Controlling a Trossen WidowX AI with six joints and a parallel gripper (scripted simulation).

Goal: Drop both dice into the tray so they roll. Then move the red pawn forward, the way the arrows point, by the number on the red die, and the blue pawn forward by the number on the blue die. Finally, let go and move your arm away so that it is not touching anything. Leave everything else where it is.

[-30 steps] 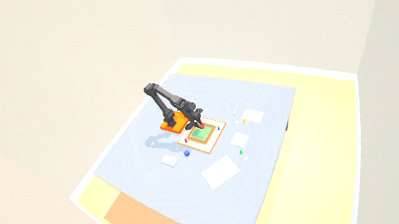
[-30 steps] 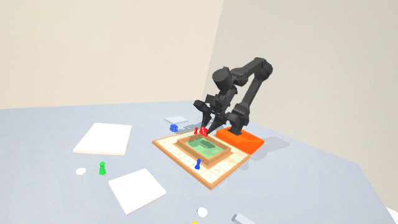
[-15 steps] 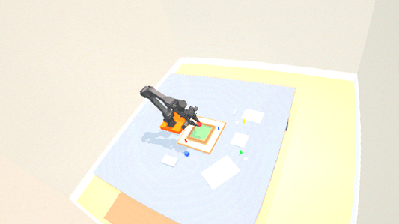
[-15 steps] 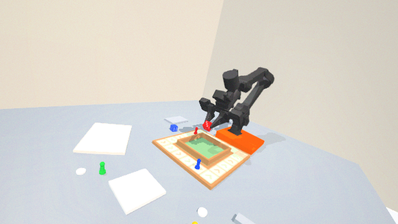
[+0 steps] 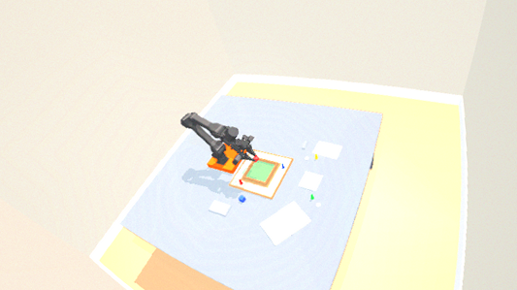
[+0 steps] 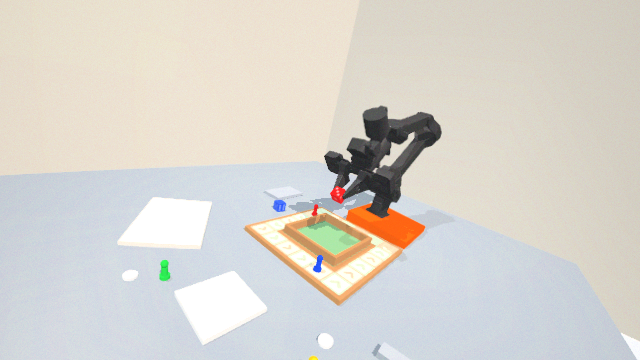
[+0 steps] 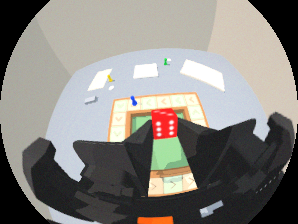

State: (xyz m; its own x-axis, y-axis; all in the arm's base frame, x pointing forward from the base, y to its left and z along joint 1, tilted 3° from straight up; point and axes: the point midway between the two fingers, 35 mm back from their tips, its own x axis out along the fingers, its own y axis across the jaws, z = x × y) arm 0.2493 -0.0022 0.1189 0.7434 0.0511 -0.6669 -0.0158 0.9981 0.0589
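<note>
Right now the red pawn is 110 mm to the right of my gripper tip, 100 mm below it and 70 mm behind it. Also, from my gripper tip: green pawn 340 mm ahead, 110 mm below, 70 mm to the right; blue pawn 110 mm ahead, 100 mm below, 70 mm to the left; yellow pawn 270 mm ahead, 190 mm to the left, 110 mm below.
</note>
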